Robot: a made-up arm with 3 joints.
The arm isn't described. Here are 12 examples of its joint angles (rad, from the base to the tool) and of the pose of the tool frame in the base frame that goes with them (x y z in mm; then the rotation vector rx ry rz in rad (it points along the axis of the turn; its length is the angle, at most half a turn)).
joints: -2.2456 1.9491 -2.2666
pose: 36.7 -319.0 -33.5 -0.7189 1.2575 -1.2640
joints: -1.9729 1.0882 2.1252
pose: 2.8 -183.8 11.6 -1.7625 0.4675 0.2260
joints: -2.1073 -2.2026 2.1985
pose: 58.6 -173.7 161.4 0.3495 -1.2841 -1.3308
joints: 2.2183 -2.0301 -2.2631
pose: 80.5 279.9 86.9 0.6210 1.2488 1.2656
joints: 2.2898 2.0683 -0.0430
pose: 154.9 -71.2 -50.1 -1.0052 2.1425 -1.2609
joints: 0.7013 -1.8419 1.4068
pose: -36.2 89.6 158.6 1.6268 0.3670 0.7506
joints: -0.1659 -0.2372 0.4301
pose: -50.4 99.5 202.4 0.1976 0.4468 0.2136
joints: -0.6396 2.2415 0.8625
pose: -66.2 16.3 1.9 -2.0219 -0.2050 -0.5653
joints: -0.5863 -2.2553 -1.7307
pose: -114.5 -243.6 18.1 1.6090 -0.3518 -1.4199
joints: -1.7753 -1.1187 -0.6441
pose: 114.5 -79.9 243.7 1.2004 0.5046 1.1816
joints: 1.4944 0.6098 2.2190
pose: 90.2 189.2 25.9 1.4028 2.0859 -1.4123
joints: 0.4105 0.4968 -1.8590
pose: -137.3 292.3 219.6 -0.6985 -1.6879 0.1726
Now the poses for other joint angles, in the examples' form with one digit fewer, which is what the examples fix.
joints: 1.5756 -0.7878 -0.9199
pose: -44 134 294 -0.118 -1.310 -1.737
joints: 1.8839 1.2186 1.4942
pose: 101 67 17 0.624 2.045 -2.192
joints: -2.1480 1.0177 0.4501
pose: -134 -127 78 -0.961 -0.785 1.684
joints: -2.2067 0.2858 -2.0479
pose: 11 -313 232 2.104 -1.304 1.500
